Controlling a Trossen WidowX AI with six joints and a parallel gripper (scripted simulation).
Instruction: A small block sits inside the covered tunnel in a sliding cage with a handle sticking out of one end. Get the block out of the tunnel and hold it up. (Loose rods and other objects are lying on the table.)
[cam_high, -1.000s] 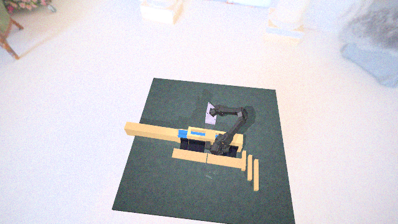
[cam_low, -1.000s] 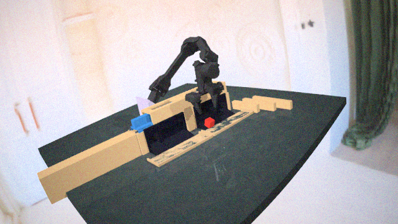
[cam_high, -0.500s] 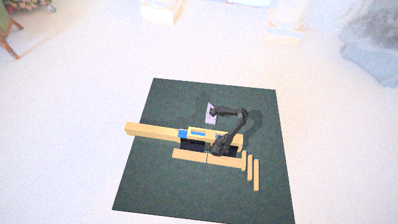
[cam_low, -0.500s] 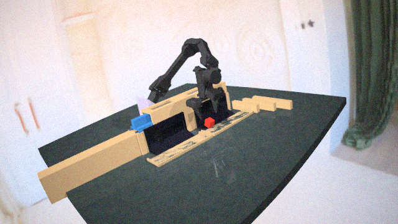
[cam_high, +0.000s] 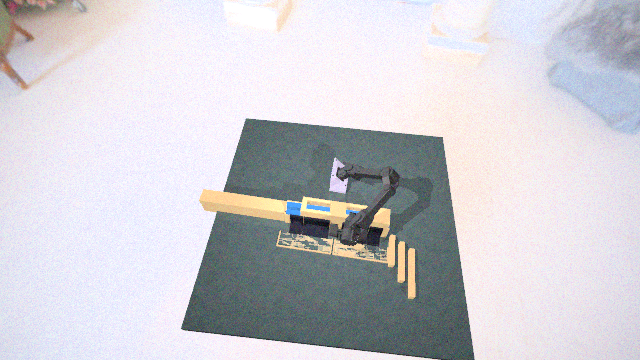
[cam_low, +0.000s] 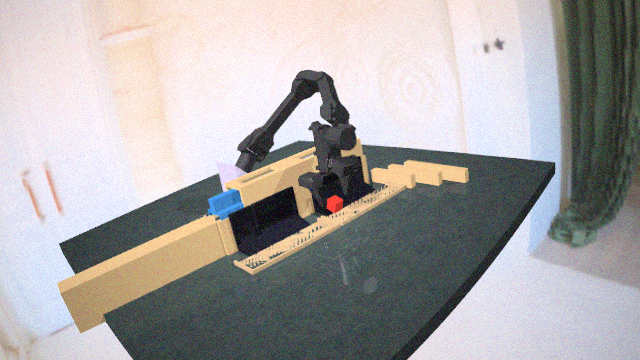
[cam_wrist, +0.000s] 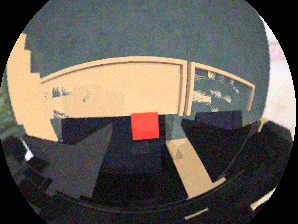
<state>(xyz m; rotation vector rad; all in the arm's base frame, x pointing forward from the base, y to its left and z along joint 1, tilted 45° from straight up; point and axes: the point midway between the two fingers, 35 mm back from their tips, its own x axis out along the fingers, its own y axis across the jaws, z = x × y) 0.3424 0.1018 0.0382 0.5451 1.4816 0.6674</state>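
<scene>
The red block is 10 mm below my gripper tip and 10 mm behind it. From my gripper tip the other things lie so: tan tunnel (270 mm to the right, 50 mm behind, 40 mm above).
</scene>
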